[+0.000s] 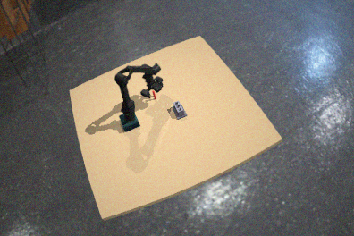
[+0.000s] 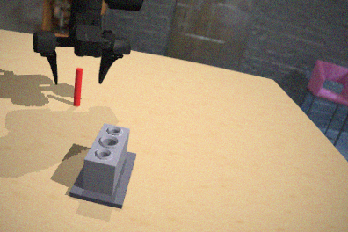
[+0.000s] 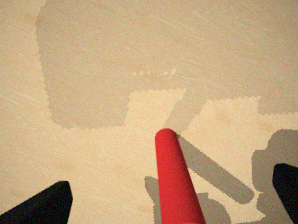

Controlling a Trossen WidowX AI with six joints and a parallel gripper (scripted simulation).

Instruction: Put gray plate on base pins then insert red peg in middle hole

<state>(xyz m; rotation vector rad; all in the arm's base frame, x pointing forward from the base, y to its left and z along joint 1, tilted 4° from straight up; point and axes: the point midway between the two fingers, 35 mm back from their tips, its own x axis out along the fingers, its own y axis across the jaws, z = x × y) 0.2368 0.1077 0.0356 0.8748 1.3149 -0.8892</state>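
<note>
The red peg lies 10 mm below my gripper tip. The rest, counted from my gripper tip: base: 90 mm ahead, 210 mm to the right, 40 mm below; then gray plate: 90 mm ahead, 210 mm to the right.
</note>
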